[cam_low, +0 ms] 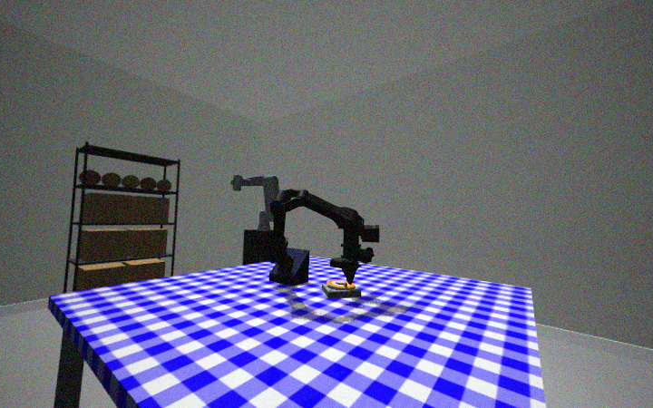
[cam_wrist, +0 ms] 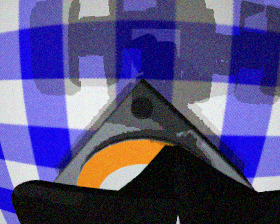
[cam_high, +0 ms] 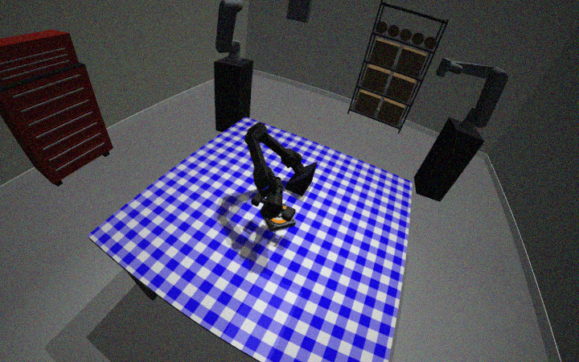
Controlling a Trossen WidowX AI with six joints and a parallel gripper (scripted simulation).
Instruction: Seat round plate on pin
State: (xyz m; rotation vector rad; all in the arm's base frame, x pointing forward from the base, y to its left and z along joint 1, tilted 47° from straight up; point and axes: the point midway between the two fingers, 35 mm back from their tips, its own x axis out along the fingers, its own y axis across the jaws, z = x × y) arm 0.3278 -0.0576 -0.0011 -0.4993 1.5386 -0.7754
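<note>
Right now the round plate is 30 mm behind my gripper tip and 10 mm below it.
</note>
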